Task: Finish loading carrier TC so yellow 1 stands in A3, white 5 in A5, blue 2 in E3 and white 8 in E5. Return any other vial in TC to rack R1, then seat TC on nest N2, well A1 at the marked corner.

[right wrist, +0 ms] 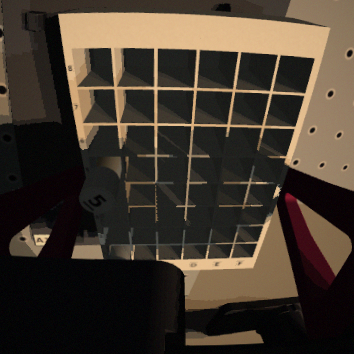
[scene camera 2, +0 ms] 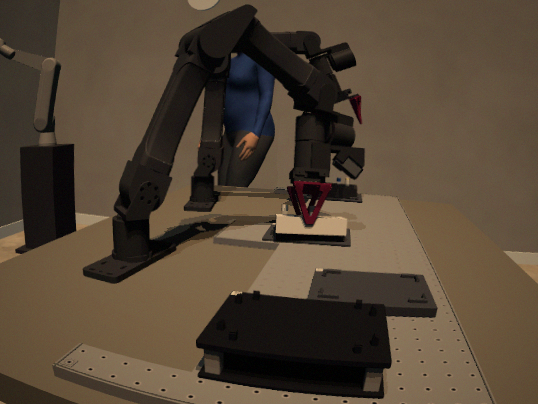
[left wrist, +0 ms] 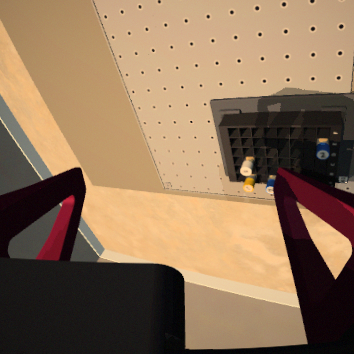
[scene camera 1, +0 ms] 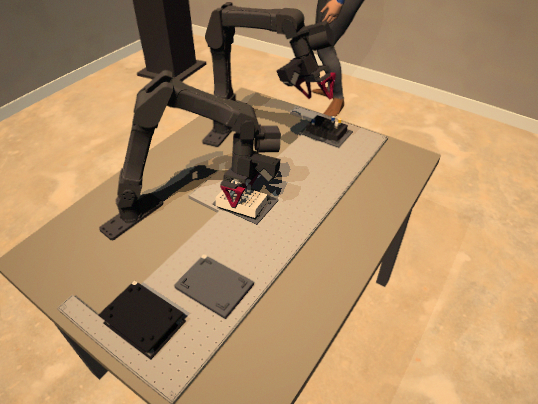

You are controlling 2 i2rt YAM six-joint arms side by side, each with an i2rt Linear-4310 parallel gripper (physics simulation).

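Pixels of known places: left gripper, fingertip midpoint: (left wrist: 179, 177) (scene camera 1: 320, 98); right gripper, fingertip midpoint: (right wrist: 179, 175) (scene camera 2: 305, 224) (scene camera 1: 239, 199); left arm's base at its link origin: (scene camera 2: 202, 203) (scene camera 1: 222, 131); right arm's base at its link origin: (right wrist: 273, 310) (scene camera 2: 132, 261) (scene camera 1: 132, 216).
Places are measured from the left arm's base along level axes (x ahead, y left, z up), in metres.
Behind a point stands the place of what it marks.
A cream gridded carrier (scene camera 1: 242, 204) {x 0.267, y -0.386, z 0.052 m} (scene camera 2: 311, 226) {x 0.250, y -0.401, z 0.047 m} (right wrist: 195, 32) {x 0.310, y -0.357, z 0.055 m} sits over a dark base. A pale, shadowed vial marked 5 (right wrist: 100, 192) {x 0.263, y -0.322, z 0.069 m} stands in its column A, just past row 6. My right gripper (scene camera 1: 245, 192) {x 0.244, y -0.357, z 0.040 m} (scene camera 2: 304, 217) {x 0.244, y -0.357, z 0.040 m} (right wrist: 179, 175) {x 0.244, y -0.357, z 0.040 m} is open, low over the carrier, a finger towards each side. My left gripper (scene camera 1: 319, 96) {x 0.374, y -0.005, z 0.218 m} (left wrist: 179, 177) {x 0.374, y -0.005, z 0.218 m} is open, high near the black rack (scene camera 1: 327, 131) {x 0.388, y 0.081, z 0.043 m} (scene camera 2: 345, 192) {x 0.399, y 0.065, z 0.036 m} (left wrist: 282, 119) {x 0.363, y 0.072, z 0.038 m}. That rack holds blue 2 (left wrist: 323, 150) {x 0.325, y 0.098, z 0.068 m}, a white vial (left wrist: 247, 166) {x 0.408, y 0.108, z 0.067 m}, a yellow vial (left wrist: 249, 184) {x 0.413, y 0.135, z 0.067 m} and another blue vial (left wrist: 270, 185) {x 0.389, y 0.139, z 0.067 m}. Labels TC, R1 and N2 cannot be read.
A grey plate (scene camera 1: 215, 285) {x 0.314, y -0.653, z 0.028 m} (scene camera 2: 372, 290) {x 0.304, y -0.661, z 0.028 m} with corner brackets and a pale corner mark lies towards the front. A black raised platform (scene camera 1: 145, 320) {x 0.220, y -0.816, z 0.053 m} (scene camera 2: 295, 325) {x 0.193, y -0.811, z 0.053 m} with pegs stands beside it. A person (scene camera 2: 250, 107) stands behind the table.
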